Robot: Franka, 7 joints.
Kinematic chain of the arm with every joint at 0, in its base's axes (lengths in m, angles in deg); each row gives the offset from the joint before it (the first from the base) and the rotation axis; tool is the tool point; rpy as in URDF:
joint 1: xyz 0 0 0.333 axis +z
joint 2: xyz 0 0 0 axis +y
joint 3: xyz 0 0 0.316 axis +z
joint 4: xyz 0.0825 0 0 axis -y
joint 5: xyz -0.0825 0 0.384 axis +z
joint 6: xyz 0 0 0 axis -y
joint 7: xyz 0.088 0 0 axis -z
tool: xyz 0 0 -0.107 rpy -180 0 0
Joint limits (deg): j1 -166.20..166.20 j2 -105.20..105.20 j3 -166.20..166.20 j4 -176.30..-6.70 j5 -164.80..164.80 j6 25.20..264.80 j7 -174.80..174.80
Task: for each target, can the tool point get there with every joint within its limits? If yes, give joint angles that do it. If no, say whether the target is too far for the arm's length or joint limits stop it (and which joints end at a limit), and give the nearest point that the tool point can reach.
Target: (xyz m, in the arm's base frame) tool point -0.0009 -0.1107 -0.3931
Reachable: no: joint limits stop it (at a limit: joint 2) | nearest point -0.0010 -0.1277 -0.3375 | short by 0.058 m
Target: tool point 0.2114 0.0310 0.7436
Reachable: yes | joints -17.39 -71.68 15.73 -146.76 -131.86 122.04 -114.10
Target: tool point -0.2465 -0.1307 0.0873
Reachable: yes | joints 93.76 -37.13 122.28 -162.90 118.63 107.40 -35.75
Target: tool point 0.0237 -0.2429 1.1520
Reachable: yes | joints 106.13 -36.45 7.72 -37.61 -6.40 159.13 -52.13
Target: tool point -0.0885 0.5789 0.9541
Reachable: yes | joints -76.59 -61.84 8.36 -37.02 -7.83 165.94 65.47
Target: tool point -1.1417 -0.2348 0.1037
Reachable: no: too far | nearest point -0.8245 -0.1696 0.1674 | short by 0.330 m
